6 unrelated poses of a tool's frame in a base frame.
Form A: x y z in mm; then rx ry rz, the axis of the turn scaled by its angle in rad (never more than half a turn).
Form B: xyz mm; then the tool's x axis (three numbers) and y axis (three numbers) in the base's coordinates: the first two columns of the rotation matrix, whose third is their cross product. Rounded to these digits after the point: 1 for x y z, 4 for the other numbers.
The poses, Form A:
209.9, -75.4, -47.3, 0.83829, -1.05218, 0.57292
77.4, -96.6, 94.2, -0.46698, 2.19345, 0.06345
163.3, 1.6, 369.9, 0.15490, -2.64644, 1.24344
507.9, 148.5, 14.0, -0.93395, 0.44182, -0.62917
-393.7, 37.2, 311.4, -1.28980, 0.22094, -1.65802
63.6, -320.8, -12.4, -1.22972, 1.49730, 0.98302
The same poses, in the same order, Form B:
209.9, -75.4, -47.3, 0.4014, 0.0217, 0.9156, -0.7573, 0.5701, 0.3185
77.4, -96.6, 94.2, -0.5528, -0.3082, -0.7742, -0.3524, 0.9284, -0.1179
163.3, 1.6, 369.9, -0.9718, -0.0046, 0.2359, -0.1845, 0.6379, -0.7477
507.9, 148.5, 14.0, 0.7388, -0.6689, -0.0820, 0.3042, 0.4396, -0.8451
-393.7, 37.2, 311.4, 0.0497, -0.7695, 0.6367, 0.5759, -0.4988, -0.6477
63.6, -320.8, -12.4, -0.0644, -0.2380, -0.9691, -0.9839, 0.1777, 0.0218

